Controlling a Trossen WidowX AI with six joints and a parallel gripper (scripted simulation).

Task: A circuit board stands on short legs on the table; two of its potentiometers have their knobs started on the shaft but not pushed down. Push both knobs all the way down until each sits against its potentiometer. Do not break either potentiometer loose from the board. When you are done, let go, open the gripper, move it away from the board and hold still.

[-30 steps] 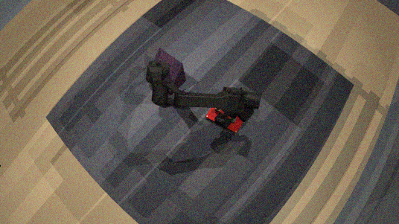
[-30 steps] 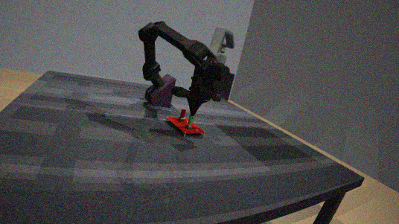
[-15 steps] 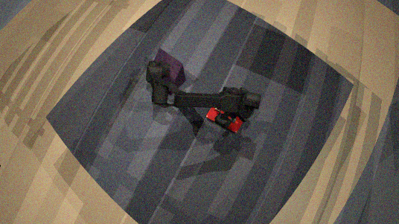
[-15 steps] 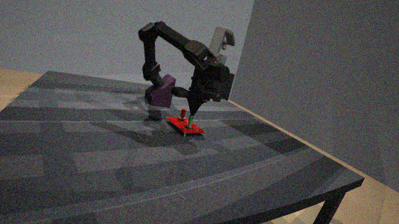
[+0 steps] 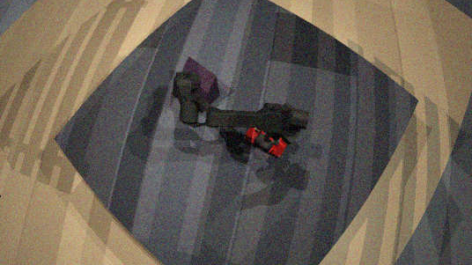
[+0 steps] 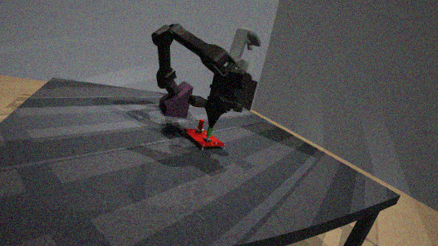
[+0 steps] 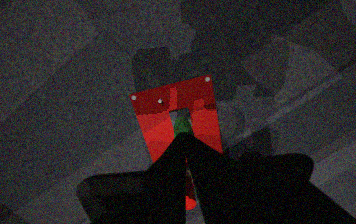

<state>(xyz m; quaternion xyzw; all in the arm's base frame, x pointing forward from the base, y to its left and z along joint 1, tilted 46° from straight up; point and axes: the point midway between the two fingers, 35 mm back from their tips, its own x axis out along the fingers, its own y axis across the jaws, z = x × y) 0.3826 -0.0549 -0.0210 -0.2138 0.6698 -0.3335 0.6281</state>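
My gripper tip is 10 mm above the green knob. The rest, counted from my gripper tip: red knob: 80 mm behind, 10 mm to the left, 20 mm below.
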